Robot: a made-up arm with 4 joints.
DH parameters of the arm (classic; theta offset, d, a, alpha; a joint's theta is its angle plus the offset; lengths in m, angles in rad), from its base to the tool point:
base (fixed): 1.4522 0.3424 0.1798 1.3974
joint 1: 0 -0.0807 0.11 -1.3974
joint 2: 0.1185 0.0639 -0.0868 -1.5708
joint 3: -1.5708 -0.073 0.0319 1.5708
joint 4: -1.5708 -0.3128 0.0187 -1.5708
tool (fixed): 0 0.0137 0 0
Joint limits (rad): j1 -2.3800..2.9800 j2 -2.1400..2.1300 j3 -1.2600..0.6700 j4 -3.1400..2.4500
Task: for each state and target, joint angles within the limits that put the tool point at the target. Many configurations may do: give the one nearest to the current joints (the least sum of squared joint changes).
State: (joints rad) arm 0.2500 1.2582 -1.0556 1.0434
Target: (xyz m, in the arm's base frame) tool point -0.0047 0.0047 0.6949
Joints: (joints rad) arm 0.8594 0.9337 -1.2600 1.0850
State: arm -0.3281 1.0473 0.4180 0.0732
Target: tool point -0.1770 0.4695 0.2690
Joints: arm 0.1253 1.1009 0.6664 0.1212
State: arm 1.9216 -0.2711 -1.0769 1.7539
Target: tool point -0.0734 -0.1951 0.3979
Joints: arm 2.0559 0.4584 -0.7412 1.6915
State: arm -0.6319 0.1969 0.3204 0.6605
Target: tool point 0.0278 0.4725 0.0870
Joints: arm -1.2712 0.4044 -0.2937 0.5177
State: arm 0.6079 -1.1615 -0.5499 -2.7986
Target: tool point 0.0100 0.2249 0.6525
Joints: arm -0.0572 -1.9911 -0.9533 -2.7635
